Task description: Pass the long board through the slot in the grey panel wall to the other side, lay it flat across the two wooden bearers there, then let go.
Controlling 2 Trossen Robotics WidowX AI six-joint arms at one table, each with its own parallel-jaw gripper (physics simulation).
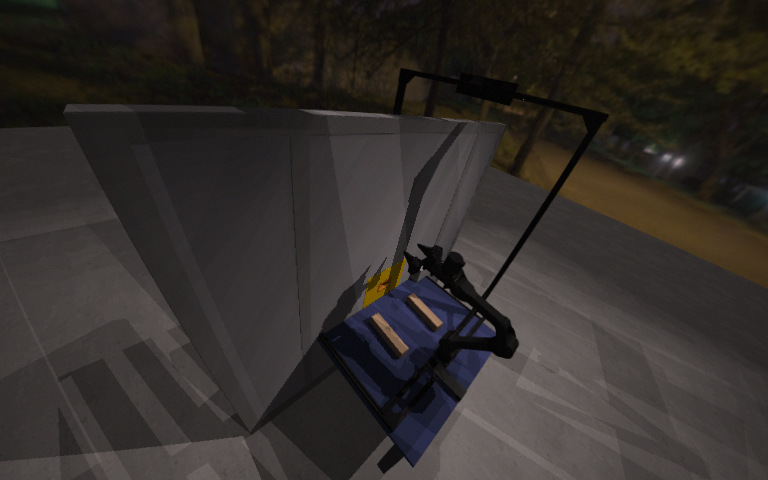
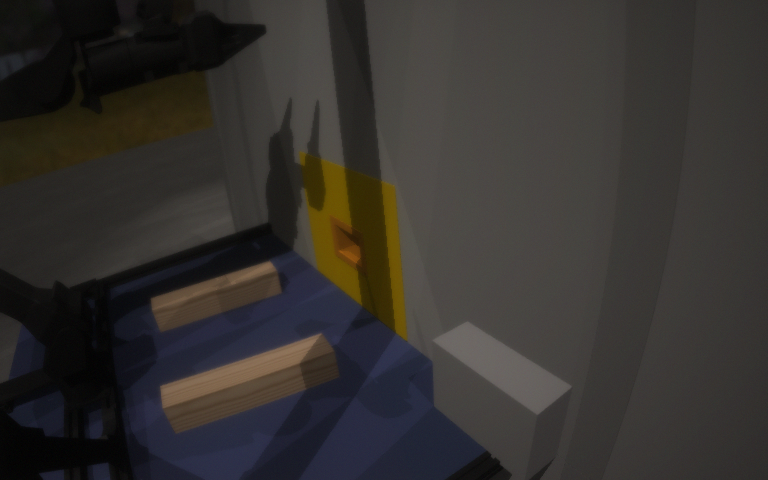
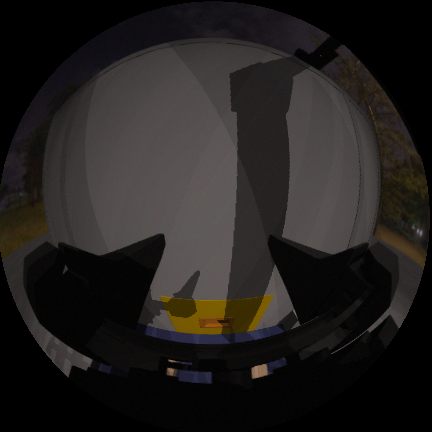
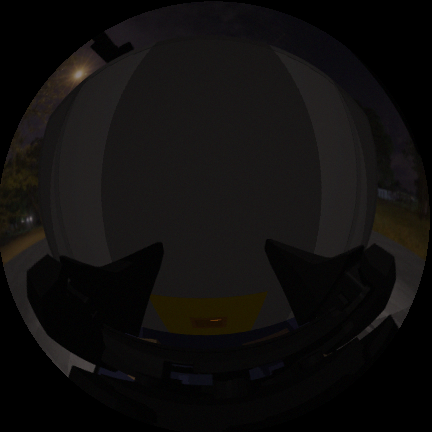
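Where they show: left gripper, between the fingertips: (image 1: pixel 410 247) (image 2: pixel 253 32) (image 3: pixel 217 240); right gripper, between the fingertips: (image 4: pixel 214 246); left arm's base, origin of its link: (image 1: pixel 443 356) (image 2: pixel 88 390).
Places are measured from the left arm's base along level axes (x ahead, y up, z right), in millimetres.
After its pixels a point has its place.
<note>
The grey panel wall (image 1: pixel 351 186) {x 432, y 693, z -282 mm} (image 2: pixel 509 169) {x 432, y 263, z 324 mm} (image 3: pixel 150 150) {x 433, y 505, z -101 mm} (image 4: pixel 210 150) {x 482, y 477, z 0 mm} has an orange-edged slot (image 2: pixel 350 253) {x 440, y 60, z -1 mm} (image 3: pixel 207 324) {x 436, y 60, z -13 mm} low in a yellow patch. Two wooden bearers lie apart on the blue table: one bearer (image 1: pixel 389 335) (image 2: pixel 249 382) and another bearer (image 1: pixel 424 311) (image 2: pixel 215 294). My left gripper (image 1: pixel 412 250) {x 342, y 405, z 0 mm} (image 2: pixel 260 29) {x 342, y 405, z 0 mm} (image 3: pixel 217 240) {x 342, y 405, z 0 mm} is open and empty, high above the table and slot, facing the wall. My right gripper (image 4: pixel 214 246) {x 567, y 379, z 0 mm} is open and empty, facing its own side of the wall above the slot. Tan wood (image 4: pixel 267 337) {x 545, y 31, z -156 mm} shows partly there, too hidden to identify as the long board.
The blue table (image 1: pixel 419 447) {x -132, y -20, z -336 mm} (image 2: pixel 368 430) {x 302, y -19, z 254 mm} meets the wall below the yellow patch (image 1: pixel 370 291) {x 432, y 98, z -90 mm} (image 2: pixel 322 195) {x 432, y 145, z -54 mm} (image 3: pixel 245 312) {x 432, y 136, z 90 mm} (image 4: pixel 175 312) {x 484, y 138, z 94 mm}. A pale grey block (image 2: pixel 504 362) {x 412, y 81, z 346 mm} stands against the wall beside the table. A black overhead frame (image 1: pixel 538 220) {x 18, y 628, z 341 mm} rises behind the left arm.
</note>
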